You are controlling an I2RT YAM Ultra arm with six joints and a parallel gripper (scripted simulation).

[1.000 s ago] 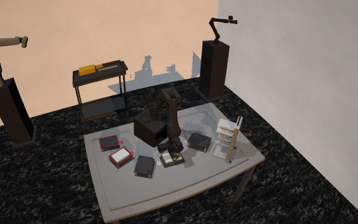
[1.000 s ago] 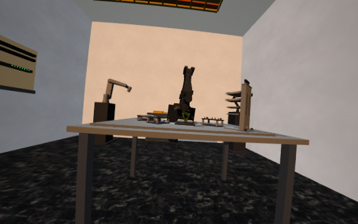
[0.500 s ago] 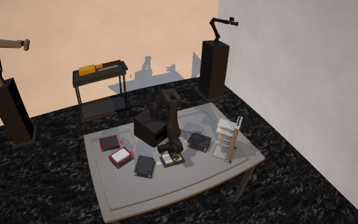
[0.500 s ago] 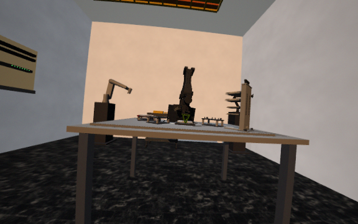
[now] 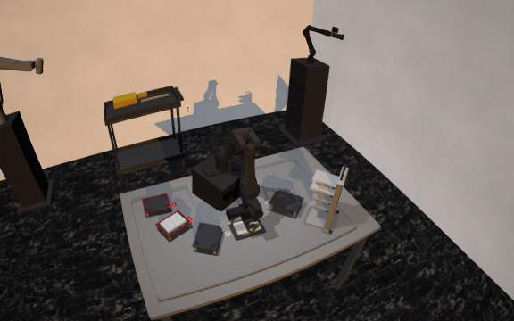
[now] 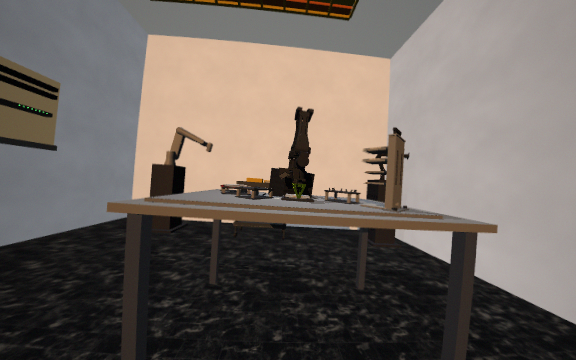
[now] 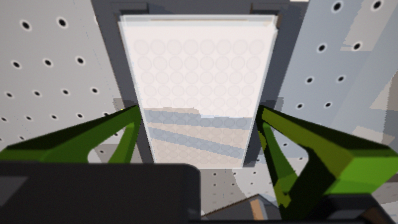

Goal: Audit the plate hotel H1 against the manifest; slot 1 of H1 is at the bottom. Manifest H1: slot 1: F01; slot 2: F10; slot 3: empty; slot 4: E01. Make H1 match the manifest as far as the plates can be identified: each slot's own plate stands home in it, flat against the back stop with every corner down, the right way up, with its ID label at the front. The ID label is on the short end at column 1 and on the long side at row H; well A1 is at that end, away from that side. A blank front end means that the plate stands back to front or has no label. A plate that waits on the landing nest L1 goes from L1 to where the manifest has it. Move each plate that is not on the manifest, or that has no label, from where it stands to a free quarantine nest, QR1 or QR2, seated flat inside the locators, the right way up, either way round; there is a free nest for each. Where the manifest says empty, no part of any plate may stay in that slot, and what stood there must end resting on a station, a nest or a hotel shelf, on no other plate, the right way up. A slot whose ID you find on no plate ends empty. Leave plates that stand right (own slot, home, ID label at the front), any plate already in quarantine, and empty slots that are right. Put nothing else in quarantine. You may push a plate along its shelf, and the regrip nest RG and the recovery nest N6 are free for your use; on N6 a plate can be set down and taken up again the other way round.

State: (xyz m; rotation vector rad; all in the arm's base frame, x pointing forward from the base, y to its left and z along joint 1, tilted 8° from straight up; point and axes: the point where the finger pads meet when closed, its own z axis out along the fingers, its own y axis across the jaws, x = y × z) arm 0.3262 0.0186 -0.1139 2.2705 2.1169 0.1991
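Now: hand right at the white plate. Also, from my hand: N6 tag 110 mm to the right, 20 mm below, 10 mm behind; then dark regrip nest 260 mm to the left, 50 mm behind, 30 mm above; then RG tag 190 mm to the left, 130 mm behind, 20 mm below.
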